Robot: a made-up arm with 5 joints.
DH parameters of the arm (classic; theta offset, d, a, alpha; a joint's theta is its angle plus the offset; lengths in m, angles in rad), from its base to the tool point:
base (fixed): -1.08 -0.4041 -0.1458 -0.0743
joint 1: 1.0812 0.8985 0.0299 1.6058
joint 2: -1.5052 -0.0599 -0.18 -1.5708
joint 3: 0 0.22 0.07 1.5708
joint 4: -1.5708 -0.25 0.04 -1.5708
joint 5: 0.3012 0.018 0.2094 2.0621
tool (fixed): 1.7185 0.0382 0 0
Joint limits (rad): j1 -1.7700..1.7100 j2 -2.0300..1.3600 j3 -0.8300..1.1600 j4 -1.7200..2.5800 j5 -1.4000..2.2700
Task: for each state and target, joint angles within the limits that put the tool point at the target. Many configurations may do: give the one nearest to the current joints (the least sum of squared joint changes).
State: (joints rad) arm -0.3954 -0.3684 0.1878 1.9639 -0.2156
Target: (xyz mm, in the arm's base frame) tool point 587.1 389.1 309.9
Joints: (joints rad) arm -0.4204 -0.8854 0.6574 2.4627 0.2604
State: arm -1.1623 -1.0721 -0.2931 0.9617 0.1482
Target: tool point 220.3 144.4 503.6
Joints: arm -1.5317 -1.1115 -0.2135 0.2665 -0.3692
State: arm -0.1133 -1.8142 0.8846 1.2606 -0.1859
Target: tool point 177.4 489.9 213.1
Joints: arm -0.3617 -1.8413 0.8405 1.7189 -0.6271
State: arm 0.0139 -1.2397 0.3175 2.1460 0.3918
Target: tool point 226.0 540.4 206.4
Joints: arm -0.2404 -1.0481 0.2151 1.8830 0.1585
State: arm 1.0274 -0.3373 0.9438 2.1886 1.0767
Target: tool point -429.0 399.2 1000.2
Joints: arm 1.5724 0.1046 0.8860 2.0970 1.1422
